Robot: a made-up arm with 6 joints. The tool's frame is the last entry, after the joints.
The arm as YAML. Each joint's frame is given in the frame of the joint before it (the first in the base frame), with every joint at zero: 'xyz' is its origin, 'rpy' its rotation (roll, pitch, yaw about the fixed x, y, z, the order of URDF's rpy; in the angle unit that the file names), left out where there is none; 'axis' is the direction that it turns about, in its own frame. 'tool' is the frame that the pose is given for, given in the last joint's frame.
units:
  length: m
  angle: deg
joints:
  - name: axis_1
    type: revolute
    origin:
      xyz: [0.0, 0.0, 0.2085]
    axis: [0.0, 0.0, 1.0]
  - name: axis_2
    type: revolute
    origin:
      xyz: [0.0, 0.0, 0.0]
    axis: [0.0, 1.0, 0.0]
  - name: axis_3
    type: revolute
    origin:
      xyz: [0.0, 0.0, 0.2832]
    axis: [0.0, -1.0, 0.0]
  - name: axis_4
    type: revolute
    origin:
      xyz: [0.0, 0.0, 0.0]
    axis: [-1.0, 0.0, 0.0]
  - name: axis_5
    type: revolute
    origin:
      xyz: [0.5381, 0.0, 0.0]
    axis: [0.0, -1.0, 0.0]
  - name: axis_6
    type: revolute
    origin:
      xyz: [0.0, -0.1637, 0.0]
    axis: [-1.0, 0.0, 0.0]
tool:
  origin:
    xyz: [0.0, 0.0, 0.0]
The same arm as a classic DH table. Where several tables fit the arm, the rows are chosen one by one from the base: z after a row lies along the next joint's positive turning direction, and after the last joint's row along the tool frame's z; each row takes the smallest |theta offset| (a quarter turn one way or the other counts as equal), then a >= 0, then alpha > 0; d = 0 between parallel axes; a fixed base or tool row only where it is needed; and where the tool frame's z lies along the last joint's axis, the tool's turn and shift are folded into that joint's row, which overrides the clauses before.
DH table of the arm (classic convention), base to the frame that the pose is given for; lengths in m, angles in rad. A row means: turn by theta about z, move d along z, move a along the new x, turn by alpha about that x. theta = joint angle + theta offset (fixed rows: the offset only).
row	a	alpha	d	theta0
axis_1	0	-1.5708	0.2085	0
axis_2	0.2832	3.1416	0	-1.5708
axis_3	0	-1.5708	0	0
axis_4	0	1.5708	-0.5381	0
axis_5	0	-1.5708	0.1637	0
axis_6	0	1.5708	0	1.5708
tool (fixed)	0	0	0	-1.5708

